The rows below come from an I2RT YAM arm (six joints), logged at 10 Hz.
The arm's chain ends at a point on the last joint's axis. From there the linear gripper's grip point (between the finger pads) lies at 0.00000 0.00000 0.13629 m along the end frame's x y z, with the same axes.
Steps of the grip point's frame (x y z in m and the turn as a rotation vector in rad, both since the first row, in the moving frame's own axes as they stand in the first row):
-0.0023, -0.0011, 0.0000, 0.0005, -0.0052, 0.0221
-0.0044, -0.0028, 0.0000, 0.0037, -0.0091, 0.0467
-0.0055, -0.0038, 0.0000, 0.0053, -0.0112, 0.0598
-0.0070, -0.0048, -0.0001, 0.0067, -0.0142, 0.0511
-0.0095, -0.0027, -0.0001, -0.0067, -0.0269, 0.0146
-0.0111, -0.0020, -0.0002, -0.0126, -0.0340, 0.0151
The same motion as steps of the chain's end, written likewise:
-0.0016, -0.0010, 0.0000, 0.0005, -0.0052, 0.0221
-0.0032, -0.0023, 0.0000, 0.0037, -0.0091, 0.0467
-0.0040, -0.0030, 0.0000, 0.0053, -0.0112, 0.0598
-0.0051, -0.0038, -0.0001, 0.0067, -0.0142, 0.0511
-0.0058, -0.0036, 0.0000, -0.0067, -0.0269, 0.0146
-0.0065, -0.0037, -0.0001, -0.0126, -0.0340, 0.0151

